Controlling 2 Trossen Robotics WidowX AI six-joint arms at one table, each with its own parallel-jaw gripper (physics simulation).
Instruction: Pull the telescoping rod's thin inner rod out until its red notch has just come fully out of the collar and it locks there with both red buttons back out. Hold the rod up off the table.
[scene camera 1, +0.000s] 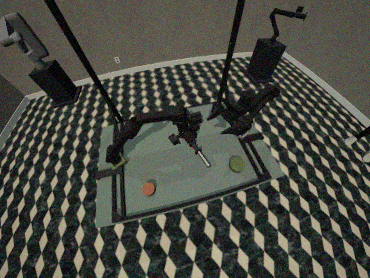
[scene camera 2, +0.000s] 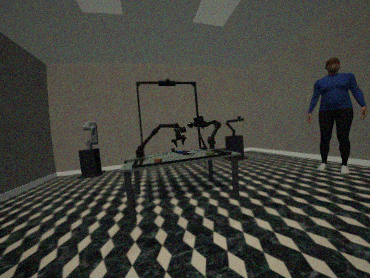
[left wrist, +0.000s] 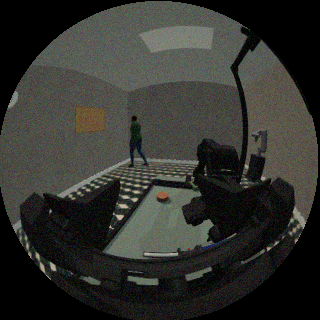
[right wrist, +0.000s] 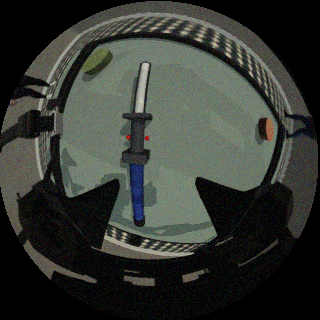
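Note:
The telescoping rod lies on the table. In the right wrist view its pale inner rod (right wrist: 142, 87) points up the picture, its dark collar (right wrist: 136, 125) has a red button out on each side, and its blue tube (right wrist: 136, 182) points down. No red notch shows. The inner rod also shows in scene camera 1 (scene camera 1: 204, 159) and the left wrist view (left wrist: 161, 254). My right gripper (scene camera 1: 186, 144) (scene camera 2: 179, 144) (right wrist: 157, 182) is open and empty above the rod's blue part, hiding it in scene camera 1. My left gripper (scene camera 1: 216, 126) (scene camera 2: 190, 124) (left wrist: 158, 180) is open and empty, farther back.
An orange disc (scene camera 1: 148, 189) (left wrist: 162, 196) (right wrist: 266, 129) lies at the front left in scene camera 1. A green disc (scene camera 1: 237, 164) (right wrist: 97, 61) lies right of the inner rod's tip there. Dark rails edge the table, and dark uprights (scene camera 1: 84, 62) (scene camera 1: 231, 50) rise behind it.

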